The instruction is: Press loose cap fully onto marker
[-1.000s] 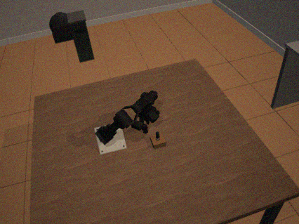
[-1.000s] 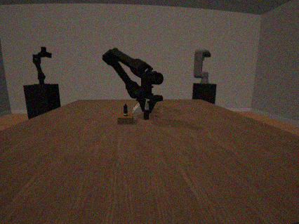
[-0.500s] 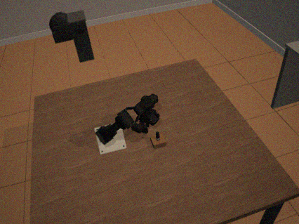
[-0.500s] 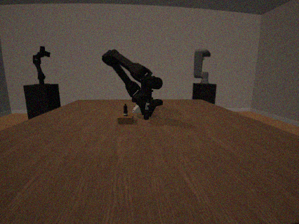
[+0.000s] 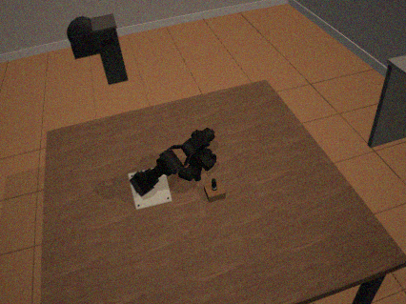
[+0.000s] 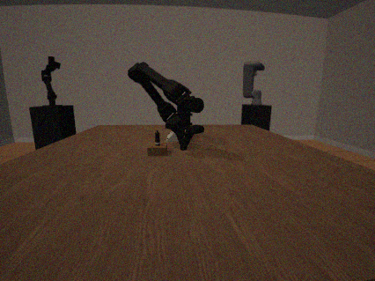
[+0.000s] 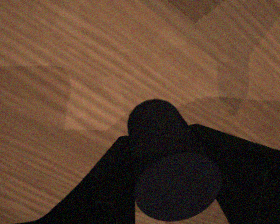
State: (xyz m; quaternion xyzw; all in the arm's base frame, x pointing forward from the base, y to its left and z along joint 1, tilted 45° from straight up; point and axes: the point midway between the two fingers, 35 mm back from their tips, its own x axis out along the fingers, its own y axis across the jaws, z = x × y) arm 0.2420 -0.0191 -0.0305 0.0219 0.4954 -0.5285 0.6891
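The dark marker is 11 cm to the right of my gripper tip, 6 cm above it and 4 cm ahead of it. Also, from my gripper tip: dark round cap 1 cm above; wooden holder block 11 cm to the right, 4 cm ahead.
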